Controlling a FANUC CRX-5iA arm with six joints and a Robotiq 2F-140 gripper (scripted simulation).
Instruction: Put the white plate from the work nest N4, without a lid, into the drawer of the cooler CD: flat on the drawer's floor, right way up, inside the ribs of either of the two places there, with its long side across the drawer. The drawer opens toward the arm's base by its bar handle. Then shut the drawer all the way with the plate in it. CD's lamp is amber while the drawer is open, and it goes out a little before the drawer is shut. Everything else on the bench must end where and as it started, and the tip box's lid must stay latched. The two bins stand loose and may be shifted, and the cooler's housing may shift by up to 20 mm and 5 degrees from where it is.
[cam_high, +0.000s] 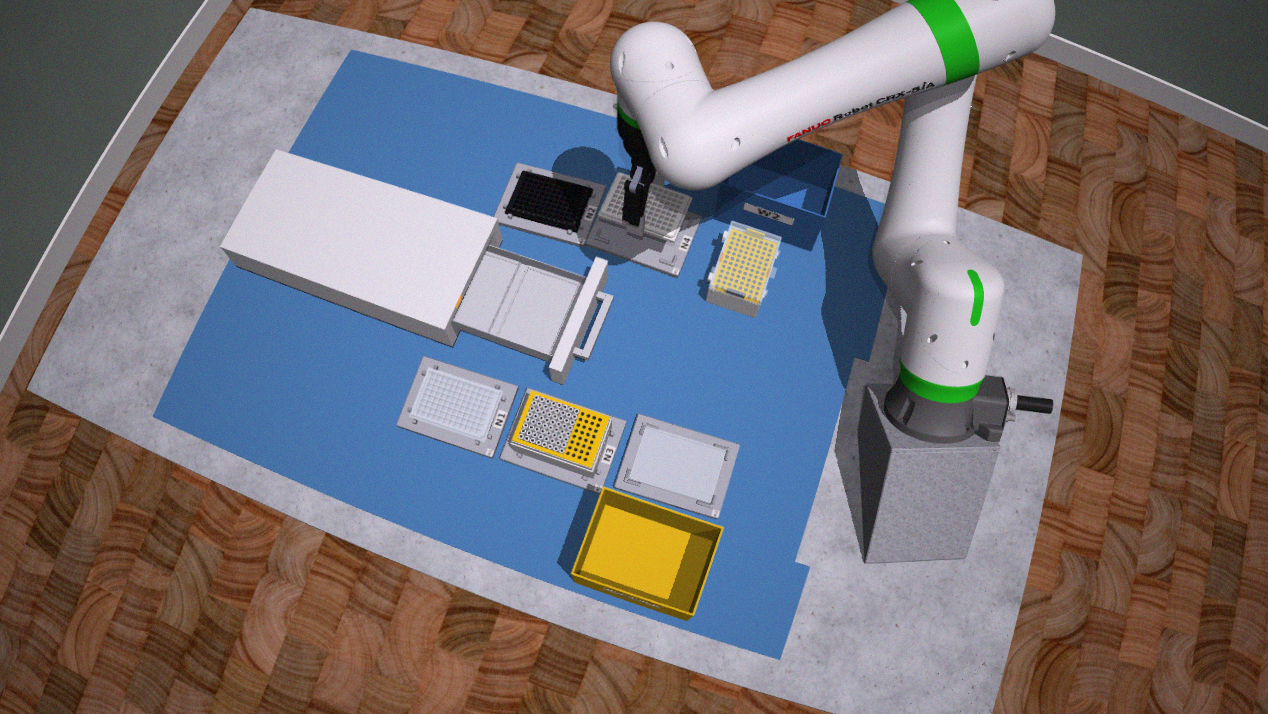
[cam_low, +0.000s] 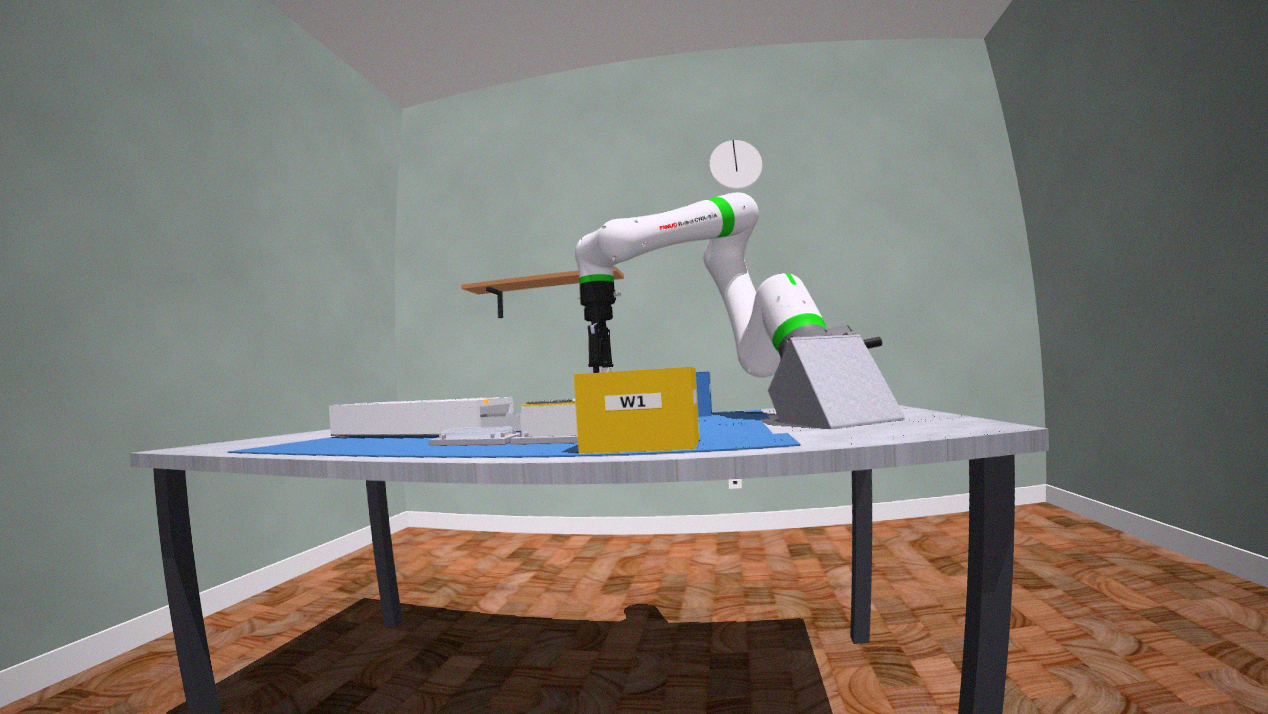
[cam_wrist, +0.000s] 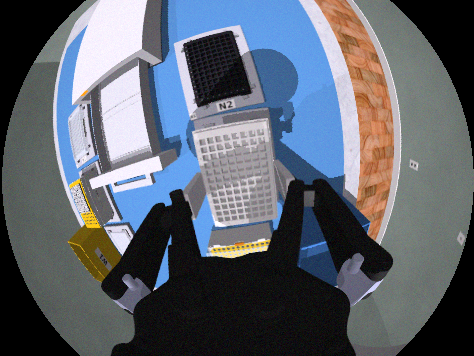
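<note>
Now: hand 100 mm above the N4 label, 70 mm past it and 10 mm to the right of it. Round my hand: black plate: 170 mm ahead, 90 mm below, 20 mm to the right; then white plate: 20 mm below; then blue bin W2: 210 mm behind, 100 mm to the right, 70 mm below.
</note>
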